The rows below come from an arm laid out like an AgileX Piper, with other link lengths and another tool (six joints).
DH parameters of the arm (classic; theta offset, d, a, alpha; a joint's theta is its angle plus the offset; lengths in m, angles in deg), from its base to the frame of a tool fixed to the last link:
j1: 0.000 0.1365 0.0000 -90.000
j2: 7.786 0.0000 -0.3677 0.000
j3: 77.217 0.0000 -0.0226 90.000
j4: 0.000 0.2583 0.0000 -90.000
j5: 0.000 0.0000 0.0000 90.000
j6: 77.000 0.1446 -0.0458 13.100
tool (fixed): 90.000 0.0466 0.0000 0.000
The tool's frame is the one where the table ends.
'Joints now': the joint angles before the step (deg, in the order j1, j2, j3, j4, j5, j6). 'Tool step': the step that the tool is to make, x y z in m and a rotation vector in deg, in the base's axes. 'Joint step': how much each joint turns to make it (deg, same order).
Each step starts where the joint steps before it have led.
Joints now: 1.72, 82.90, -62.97, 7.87, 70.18, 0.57
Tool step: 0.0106, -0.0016, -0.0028, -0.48, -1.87, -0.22
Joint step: -0.01, 0.78, 0.00, -0.46, -2.66, -0.01
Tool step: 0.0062, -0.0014, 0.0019, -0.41, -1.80, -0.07
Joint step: 0.00, 0.00, -0.22, -0.43, -1.58, -0.01
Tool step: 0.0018, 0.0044, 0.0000, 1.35, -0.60, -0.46
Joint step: 0.02, -0.01, -0.04, 1.40, -0.60, 0.03
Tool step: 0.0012, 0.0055, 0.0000, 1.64, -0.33, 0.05
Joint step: -0.01, 0.00, -0.08, 1.80, -0.22, -0.59
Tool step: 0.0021, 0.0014, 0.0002, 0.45, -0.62, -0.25
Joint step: 0.00, 0.01, -0.01, 0.48, -0.65, 0.02
